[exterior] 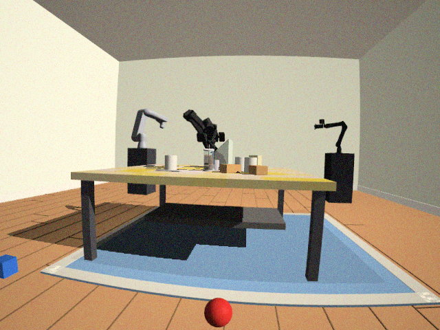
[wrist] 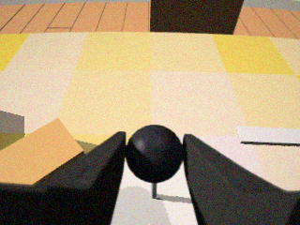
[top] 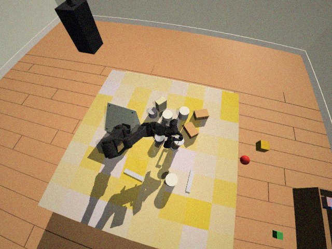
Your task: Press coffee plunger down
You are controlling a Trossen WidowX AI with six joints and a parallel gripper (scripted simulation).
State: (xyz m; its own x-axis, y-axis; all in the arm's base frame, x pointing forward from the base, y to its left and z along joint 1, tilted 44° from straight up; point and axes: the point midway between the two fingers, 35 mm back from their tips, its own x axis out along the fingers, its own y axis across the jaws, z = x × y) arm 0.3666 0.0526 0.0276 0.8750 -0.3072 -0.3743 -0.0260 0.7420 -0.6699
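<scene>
Now: the coffee press 4 cm behind my gripper tip and 9 cm below it. Also, from my gripper tip: pale green block 23 cm behind, 30 cm to the left, 13 cm below.
</scene>
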